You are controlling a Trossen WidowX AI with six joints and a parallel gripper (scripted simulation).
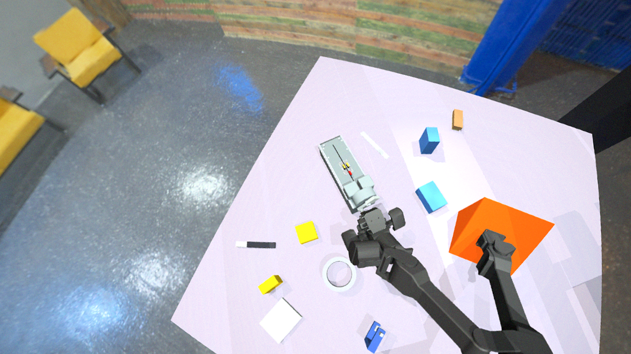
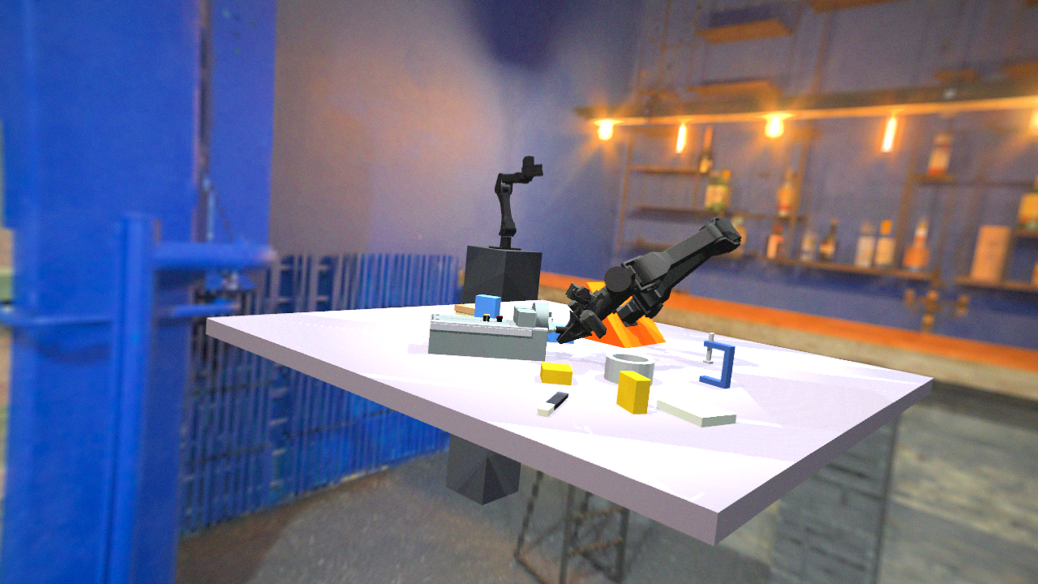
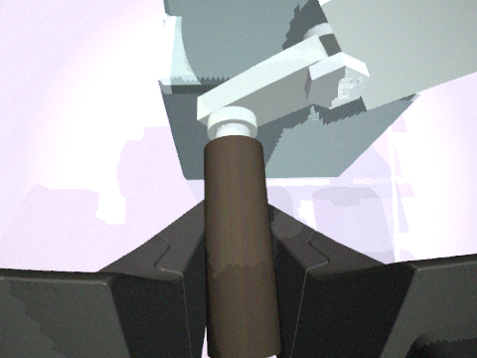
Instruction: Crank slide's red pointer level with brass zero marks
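Right now my gripper tip is 1 cm past the brown crank handle, 1 cm to the right of it and 3 cm below it. The rest, counted from my gripper tip: metal strip 6 cm ahead, 29 cm to the right, 4 cm below; blue clamp 16 cm behind, 31 cm to the left, 1 cm above; red pointer 9 cm ahead, 11 cm to the right, 4 cm above.
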